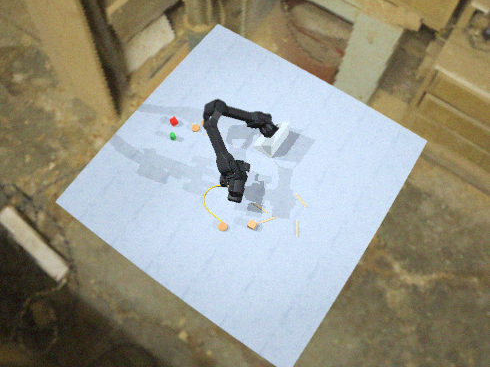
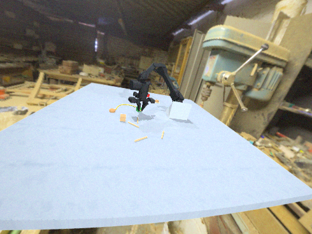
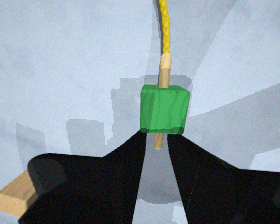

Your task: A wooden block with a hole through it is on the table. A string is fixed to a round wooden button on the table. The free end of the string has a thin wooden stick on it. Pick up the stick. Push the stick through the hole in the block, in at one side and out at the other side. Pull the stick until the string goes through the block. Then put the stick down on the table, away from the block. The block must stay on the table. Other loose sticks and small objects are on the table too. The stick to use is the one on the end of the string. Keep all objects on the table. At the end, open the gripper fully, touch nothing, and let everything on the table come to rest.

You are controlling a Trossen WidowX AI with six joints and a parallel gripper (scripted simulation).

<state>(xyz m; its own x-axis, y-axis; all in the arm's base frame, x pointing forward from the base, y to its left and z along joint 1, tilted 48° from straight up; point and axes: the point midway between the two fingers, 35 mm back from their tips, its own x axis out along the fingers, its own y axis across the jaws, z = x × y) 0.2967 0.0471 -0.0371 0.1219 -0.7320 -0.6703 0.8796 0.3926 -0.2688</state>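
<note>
Right now the green cube is 10 mm ahead of my gripper tip, 20 mm to the right of it and 10 mm above it. Also, from my gripper tip: round wooden button: 180 mm ahead, 60 mm to the left; tan cube: 90 mm ahead, 160 mm to the left, 10 mm above; thin wooden stick: 20 mm ahead, 40 mm to the right.
</note>
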